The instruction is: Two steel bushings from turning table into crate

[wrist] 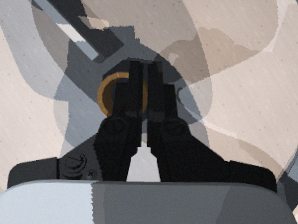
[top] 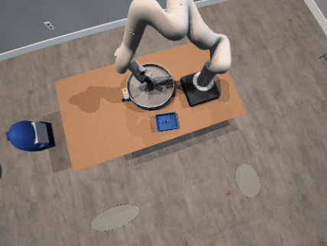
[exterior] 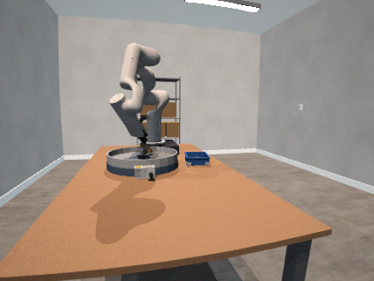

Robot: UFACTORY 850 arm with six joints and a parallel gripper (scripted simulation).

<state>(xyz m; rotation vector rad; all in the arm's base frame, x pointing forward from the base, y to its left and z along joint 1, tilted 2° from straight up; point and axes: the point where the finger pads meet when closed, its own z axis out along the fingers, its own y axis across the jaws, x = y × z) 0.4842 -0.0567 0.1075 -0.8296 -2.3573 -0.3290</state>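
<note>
Now: hand 11 cm above the grey turning table, 1 cm to the left of it and 1 cm past it. From my hand the other things lie so: blue crate (34 cm to the left, 14 cm below, 8 cm behind).
</note>
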